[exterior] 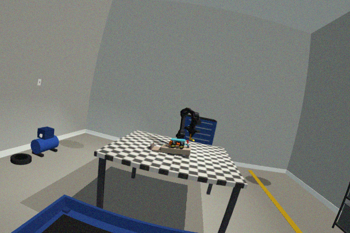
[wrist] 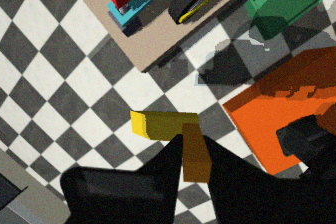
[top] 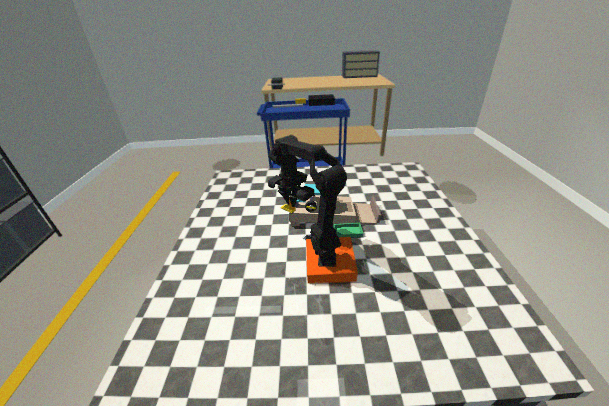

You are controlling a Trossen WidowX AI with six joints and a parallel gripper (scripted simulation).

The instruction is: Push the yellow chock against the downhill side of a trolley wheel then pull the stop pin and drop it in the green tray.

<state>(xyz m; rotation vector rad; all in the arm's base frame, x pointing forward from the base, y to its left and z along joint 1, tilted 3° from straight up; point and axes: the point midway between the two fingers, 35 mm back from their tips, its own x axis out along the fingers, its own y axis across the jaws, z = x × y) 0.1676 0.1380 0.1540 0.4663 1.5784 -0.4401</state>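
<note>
Right now my gripper tip is 1 cm short of the yellow chock, 2 cm to the right of it and 1 cm above it. From my gripper tip the other things lie so: tan ramp: 16 cm ahead, 11 cm to the right, 13 cm below; cyan trolley: 16 cm ahead, 10 cm to the right, 6 cm below; red-headed stop pin: 13 cm ahead, 5 cm below.
</note>
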